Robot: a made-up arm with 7 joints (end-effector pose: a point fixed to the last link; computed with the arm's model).
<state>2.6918 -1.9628 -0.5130 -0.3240 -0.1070 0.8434 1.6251</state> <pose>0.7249 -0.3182 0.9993 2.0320 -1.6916 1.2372</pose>
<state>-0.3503 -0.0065 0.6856 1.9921 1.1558 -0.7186 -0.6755</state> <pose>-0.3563 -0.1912 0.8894 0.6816 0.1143 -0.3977</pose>
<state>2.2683 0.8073 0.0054 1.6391 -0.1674 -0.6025 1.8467</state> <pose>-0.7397 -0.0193 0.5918 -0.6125 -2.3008 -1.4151</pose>
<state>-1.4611 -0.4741 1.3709 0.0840 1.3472 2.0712 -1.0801</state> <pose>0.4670 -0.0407 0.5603 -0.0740 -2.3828 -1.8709</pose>
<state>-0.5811 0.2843 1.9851 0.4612 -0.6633 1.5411 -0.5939</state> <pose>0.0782 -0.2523 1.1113 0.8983 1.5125 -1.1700</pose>
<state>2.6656 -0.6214 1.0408 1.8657 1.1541 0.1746 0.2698</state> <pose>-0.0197 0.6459 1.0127 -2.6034 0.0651 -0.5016</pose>
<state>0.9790 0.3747 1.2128 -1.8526 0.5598 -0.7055 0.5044</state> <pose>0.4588 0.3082 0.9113 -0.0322 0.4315 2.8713</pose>
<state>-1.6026 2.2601 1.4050 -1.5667 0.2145 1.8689 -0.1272</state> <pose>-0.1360 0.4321 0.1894 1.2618 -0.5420 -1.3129</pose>
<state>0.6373 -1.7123 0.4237 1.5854 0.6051 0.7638 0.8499</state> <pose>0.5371 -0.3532 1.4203 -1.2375 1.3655 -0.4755</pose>
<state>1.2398 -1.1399 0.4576 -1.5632 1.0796 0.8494 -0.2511</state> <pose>0.3414 0.0477 0.5454 1.4199 -0.3130 1.3224</pose>
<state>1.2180 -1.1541 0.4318 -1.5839 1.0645 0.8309 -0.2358</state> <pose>0.3407 0.0532 0.5397 1.4346 -0.2857 1.3253</pose>
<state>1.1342 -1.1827 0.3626 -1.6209 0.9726 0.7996 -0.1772</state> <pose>0.3637 0.0825 0.5334 1.4632 -0.2323 1.3904</pose>
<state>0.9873 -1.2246 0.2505 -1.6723 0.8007 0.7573 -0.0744</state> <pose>0.4112 0.1395 0.5361 1.4804 -0.1608 1.5256</pose>
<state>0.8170 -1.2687 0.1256 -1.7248 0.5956 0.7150 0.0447</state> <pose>0.4682 0.2105 0.5599 1.4544 -0.1039 1.6936</pose>
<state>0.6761 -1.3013 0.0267 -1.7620 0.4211 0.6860 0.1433</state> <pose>0.5152 0.2710 0.6001 1.3957 -0.0848 1.8360</pose>
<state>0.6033 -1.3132 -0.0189 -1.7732 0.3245 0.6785 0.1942</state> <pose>0.5407 0.3032 0.6335 1.3479 -0.0941 1.9150</pose>
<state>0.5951 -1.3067 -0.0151 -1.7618 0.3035 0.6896 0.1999</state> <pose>0.5477 0.3096 0.6476 1.3323 -0.1128 1.9374</pose>
